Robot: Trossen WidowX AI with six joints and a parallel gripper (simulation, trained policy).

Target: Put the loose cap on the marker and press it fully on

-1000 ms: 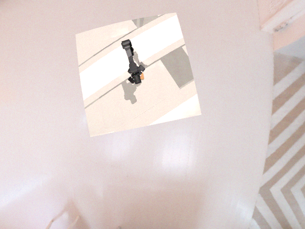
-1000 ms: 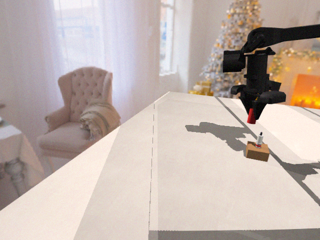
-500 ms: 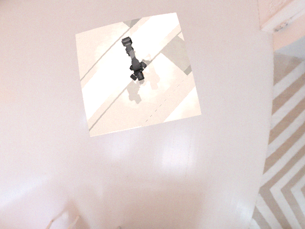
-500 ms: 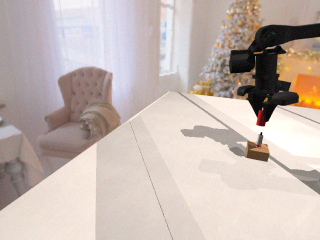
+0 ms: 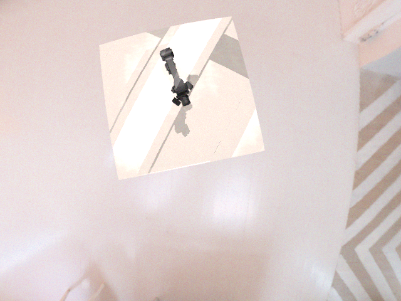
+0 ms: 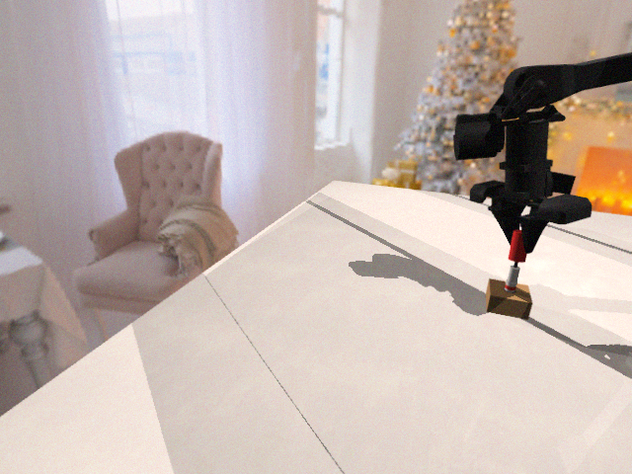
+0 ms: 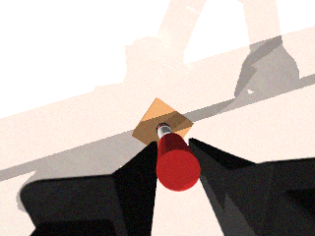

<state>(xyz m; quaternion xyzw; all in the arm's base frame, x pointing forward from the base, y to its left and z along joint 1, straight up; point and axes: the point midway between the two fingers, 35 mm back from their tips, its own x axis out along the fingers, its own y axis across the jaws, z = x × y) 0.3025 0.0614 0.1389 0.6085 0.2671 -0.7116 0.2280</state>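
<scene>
Right now the holder block is 9 cm below my gripper tip. Round my gripper tip: red cap 1 cm ahead, 1 cm above.
</scene>
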